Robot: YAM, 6 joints.
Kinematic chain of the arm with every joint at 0, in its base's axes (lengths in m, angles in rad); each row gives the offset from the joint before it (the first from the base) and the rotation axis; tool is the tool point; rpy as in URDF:
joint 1: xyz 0 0 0.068 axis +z
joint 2: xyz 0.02 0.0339 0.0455 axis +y
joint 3: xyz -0.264 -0.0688 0 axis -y
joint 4: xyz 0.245 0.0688 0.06 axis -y
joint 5: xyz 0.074 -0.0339 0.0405 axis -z
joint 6: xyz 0.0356 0 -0.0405 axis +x
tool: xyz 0 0 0 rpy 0 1.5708 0
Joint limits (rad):
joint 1: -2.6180..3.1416
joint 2: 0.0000..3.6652
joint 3: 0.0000..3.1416
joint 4: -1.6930..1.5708
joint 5: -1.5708..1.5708
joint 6: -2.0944..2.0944
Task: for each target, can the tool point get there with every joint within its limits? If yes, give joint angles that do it. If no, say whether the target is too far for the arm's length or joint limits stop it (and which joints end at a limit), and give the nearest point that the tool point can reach.
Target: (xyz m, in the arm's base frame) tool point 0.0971 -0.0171 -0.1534
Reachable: yes | joints -0.4871 3.1723 0.5100 1.0879 -1.0211 0.2821
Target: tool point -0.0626 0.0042 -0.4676
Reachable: no: joint limits stop it (at a limit: joint 2) | nearest point -0.1100 0.0074 -0.3528 | short by 0.124 m
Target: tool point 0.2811 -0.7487 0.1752
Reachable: no: too far | nearest point 0.2263 -0.6028 0.1629 | short by 0.156 m
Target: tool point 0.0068 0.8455 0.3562
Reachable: no: too far | nearest point 0.0050 0.6204 0.2900 | short by 0.235 m
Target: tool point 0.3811 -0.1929 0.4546
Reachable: yes | joints -0.4934 1.7898 1.8268 0.0964 -0.3022 -1.3168
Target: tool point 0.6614 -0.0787 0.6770
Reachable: no: too far | nearest point 0.4882 -0.0581 0.5249 | short by 0.231 m
